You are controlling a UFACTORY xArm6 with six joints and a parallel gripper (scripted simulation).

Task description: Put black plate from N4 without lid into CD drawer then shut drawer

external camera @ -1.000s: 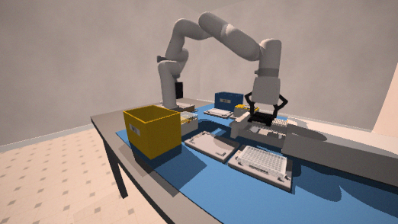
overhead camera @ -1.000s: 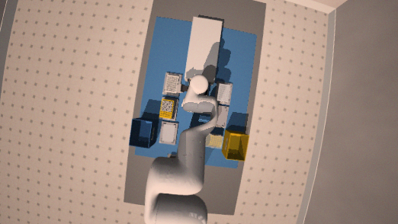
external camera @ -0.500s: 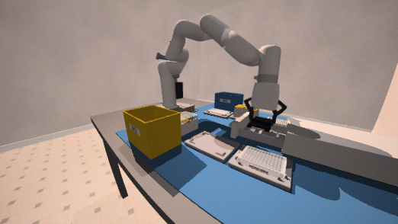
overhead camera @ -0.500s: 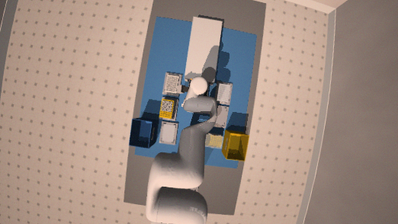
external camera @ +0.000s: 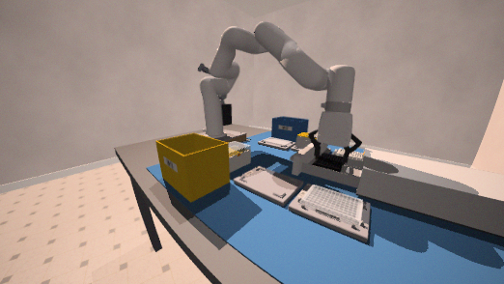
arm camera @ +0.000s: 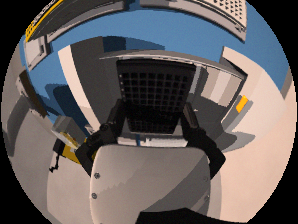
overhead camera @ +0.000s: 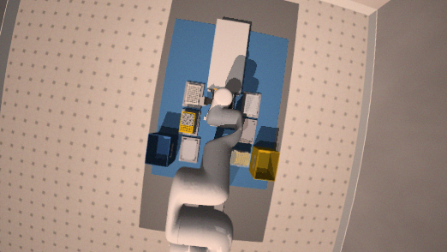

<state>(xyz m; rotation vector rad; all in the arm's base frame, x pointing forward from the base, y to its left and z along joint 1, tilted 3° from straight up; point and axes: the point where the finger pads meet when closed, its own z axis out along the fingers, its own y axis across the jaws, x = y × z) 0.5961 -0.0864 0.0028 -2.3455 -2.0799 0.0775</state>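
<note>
The black plate lies 10 mm below my hand. Also, from my hand: cooler CD (170 mm ahead, 20 mm to the right, 20 mm below); drawer (40 mm ahead, 30 mm below); white plate (80 mm ahead, 180 mm to the left, 30 mm below).
</note>
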